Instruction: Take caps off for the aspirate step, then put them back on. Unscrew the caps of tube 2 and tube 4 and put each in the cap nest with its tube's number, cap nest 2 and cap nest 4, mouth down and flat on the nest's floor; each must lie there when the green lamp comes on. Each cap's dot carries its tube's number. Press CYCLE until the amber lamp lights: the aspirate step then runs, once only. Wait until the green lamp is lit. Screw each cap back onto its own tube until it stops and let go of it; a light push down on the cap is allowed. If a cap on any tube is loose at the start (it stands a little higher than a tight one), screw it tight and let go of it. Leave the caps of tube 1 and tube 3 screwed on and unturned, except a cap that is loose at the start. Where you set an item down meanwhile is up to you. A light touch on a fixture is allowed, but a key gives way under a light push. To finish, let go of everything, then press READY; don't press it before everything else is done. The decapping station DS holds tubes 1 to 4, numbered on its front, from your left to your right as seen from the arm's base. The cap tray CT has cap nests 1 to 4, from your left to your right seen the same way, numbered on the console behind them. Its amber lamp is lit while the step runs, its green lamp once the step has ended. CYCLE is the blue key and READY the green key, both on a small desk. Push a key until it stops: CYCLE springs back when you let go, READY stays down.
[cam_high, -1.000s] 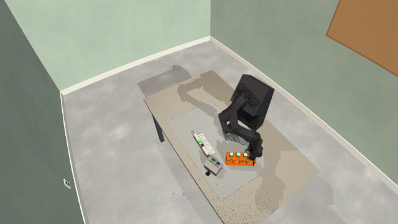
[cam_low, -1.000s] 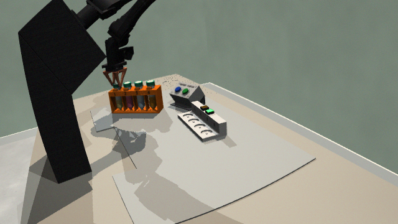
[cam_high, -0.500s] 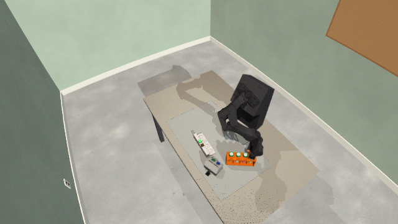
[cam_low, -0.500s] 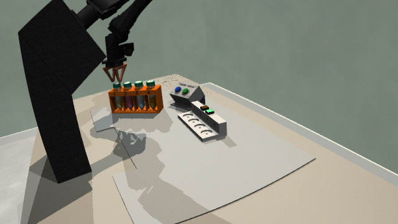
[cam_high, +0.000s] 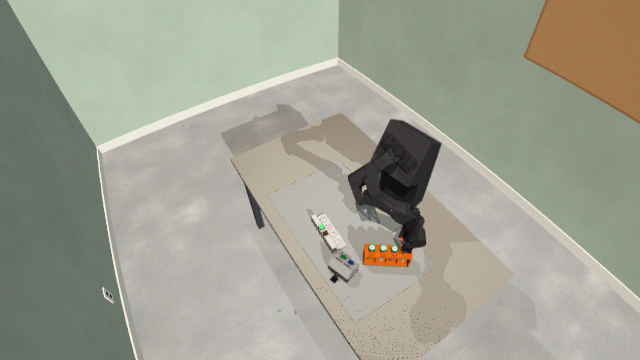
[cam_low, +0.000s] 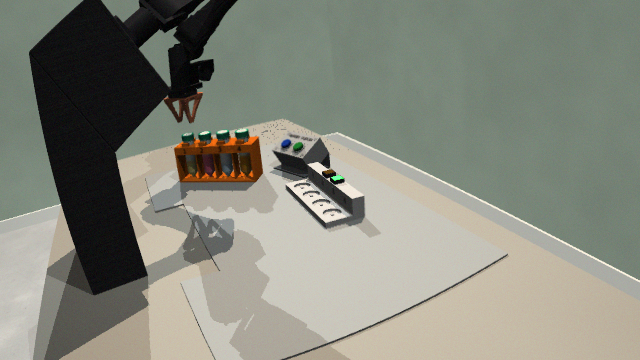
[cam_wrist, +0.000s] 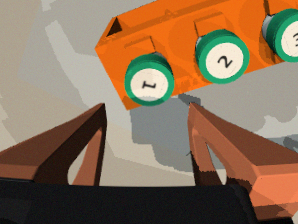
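Now: hand 5 cm above the cap 1. From my hand the other things lie so: green ready key (27 cm ahead, 10 cm below, 8 cm to the right); blue cycle key (25 cm ahead, 10 cm below, 4 cm to the right).
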